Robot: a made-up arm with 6 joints. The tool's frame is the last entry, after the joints.
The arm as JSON. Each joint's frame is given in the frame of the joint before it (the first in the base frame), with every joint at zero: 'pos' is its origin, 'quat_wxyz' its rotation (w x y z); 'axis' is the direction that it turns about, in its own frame. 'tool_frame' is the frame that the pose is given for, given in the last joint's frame.
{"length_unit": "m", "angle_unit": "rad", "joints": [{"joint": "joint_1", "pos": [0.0, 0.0, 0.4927], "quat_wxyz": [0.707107, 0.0, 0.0, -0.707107], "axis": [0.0, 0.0, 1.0]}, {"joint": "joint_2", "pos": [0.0, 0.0, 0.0], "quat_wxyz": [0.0, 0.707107, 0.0, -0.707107], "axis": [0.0, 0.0, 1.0]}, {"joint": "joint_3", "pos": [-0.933, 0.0, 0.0], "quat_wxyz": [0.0, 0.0, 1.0, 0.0], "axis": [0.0, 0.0, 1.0]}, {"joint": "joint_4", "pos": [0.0, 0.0, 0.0], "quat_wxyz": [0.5, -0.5, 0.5, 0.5], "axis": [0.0, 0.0, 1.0]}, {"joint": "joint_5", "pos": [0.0, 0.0, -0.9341], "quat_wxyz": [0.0, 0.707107, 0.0, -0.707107], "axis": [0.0, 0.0, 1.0]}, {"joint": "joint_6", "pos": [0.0, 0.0, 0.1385], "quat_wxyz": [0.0, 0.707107, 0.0, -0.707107], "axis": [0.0, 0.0, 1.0]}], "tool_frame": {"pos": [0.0, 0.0, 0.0], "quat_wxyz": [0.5, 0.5, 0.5, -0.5]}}
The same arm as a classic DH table. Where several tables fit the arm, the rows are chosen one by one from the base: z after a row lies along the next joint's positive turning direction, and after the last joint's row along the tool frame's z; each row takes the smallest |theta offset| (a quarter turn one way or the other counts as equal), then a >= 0, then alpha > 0; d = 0 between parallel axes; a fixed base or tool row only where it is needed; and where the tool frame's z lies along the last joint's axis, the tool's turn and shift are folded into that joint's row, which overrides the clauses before.
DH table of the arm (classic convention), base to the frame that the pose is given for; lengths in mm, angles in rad. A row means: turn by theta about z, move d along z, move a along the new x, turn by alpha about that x. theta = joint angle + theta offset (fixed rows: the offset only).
joint_1: theta0 0; d 492.7; a 0; alpha -1.5708
joint_2: theta0 -1.5708; d 0; a 933; alpha 3.1416
joint_3: theta0 0; d 0; a 0; alpha -1.5708
joint_4: theta0 0; d -934.1; a 0; alpha 1.5708
joint_5: theta0 0; d 138.5; a 0; alpha -1.5708
joint_6: theta0 1.5708; d 0; a 0; alpha 1.5708
tool (fixed): theta0 -1.5708; d 0; a 0; alpha 0

